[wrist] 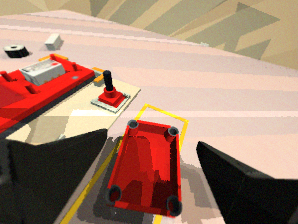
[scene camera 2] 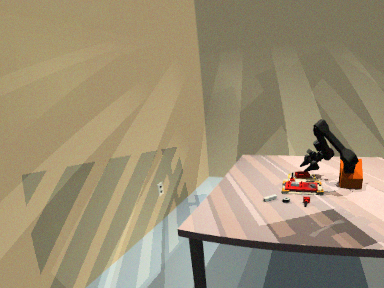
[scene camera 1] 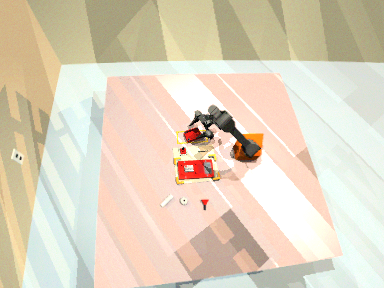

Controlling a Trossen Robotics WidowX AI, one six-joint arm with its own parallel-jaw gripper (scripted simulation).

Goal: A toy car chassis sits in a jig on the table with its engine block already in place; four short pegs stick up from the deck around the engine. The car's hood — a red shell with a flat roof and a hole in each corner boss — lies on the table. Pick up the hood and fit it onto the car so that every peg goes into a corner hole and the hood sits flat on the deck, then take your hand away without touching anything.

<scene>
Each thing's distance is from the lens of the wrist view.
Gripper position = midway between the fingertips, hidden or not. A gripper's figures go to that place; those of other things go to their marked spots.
my gripper (wrist: 152, 139): 12 cm
red hood (wrist: 146, 175): 16 cm
grey engine block (wrist: 41, 72): 26 cm
jig (wrist: 81, 112): 22 cm
The marked spots on the jig and the red hood are 14 cm apart.
</scene>
